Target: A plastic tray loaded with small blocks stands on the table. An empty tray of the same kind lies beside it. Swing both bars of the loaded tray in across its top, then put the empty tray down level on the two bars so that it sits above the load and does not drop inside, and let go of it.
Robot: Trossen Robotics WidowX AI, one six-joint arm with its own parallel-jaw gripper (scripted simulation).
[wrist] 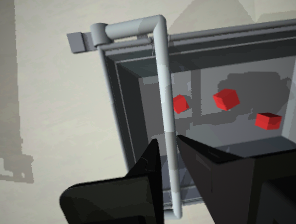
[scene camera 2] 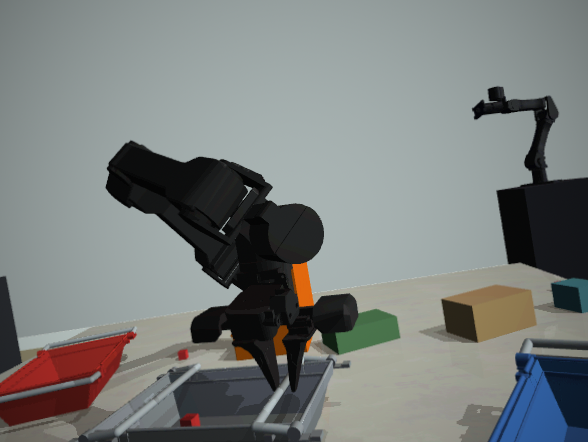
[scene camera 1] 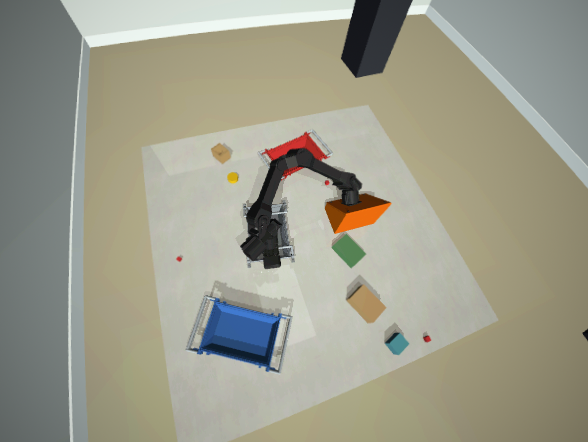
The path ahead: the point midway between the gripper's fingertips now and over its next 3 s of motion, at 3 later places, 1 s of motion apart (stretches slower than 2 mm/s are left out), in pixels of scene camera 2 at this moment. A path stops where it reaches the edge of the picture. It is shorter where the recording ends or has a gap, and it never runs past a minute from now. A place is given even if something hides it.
My gripper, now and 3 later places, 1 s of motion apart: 285, 391; 281, 349; 83, 348; 109, 343
